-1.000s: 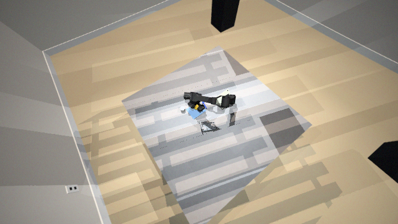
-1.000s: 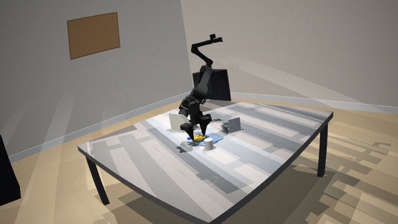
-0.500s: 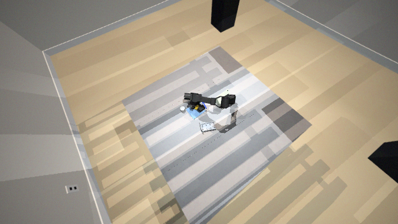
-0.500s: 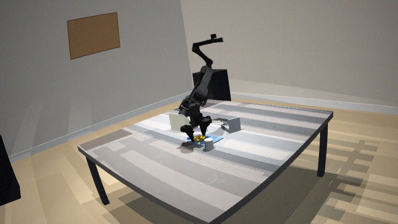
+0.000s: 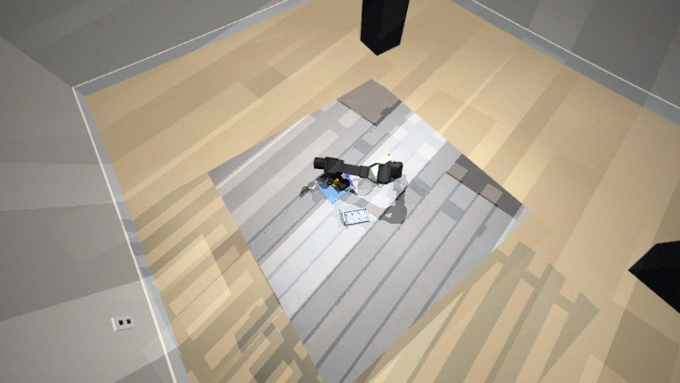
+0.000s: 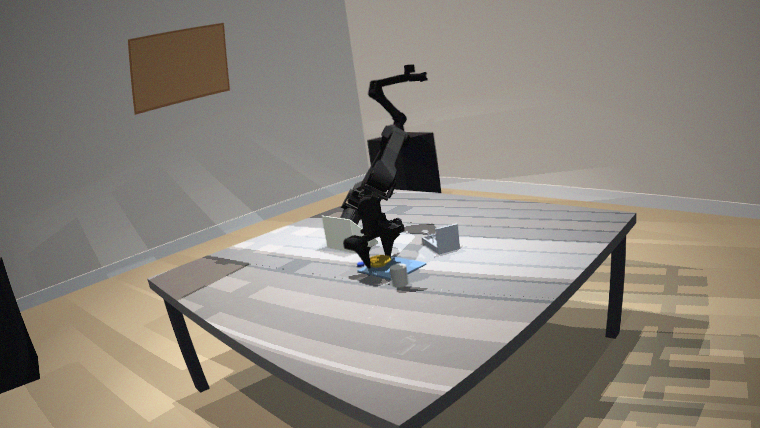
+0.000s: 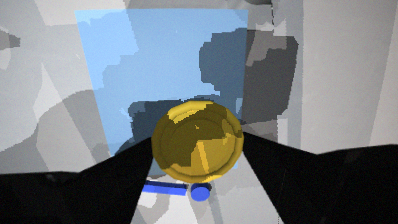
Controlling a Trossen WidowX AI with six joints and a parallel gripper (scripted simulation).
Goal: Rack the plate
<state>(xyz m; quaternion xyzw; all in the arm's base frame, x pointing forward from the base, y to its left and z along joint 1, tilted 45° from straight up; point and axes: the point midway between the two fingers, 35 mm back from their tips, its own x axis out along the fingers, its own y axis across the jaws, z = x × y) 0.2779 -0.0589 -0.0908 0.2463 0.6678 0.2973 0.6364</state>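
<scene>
My gripper tip is now 3 cm short of the light blue flat sheet, 2 cm to the right of it and 2 cm above it. From my gripper tip the other things lie so: blue pen (7 cm behind, 2 cm to the left, 2 cm below); white cup (13 cm ahead, 5 cm to the right, 1 cm above); yellow plate (1 cm above).
</scene>
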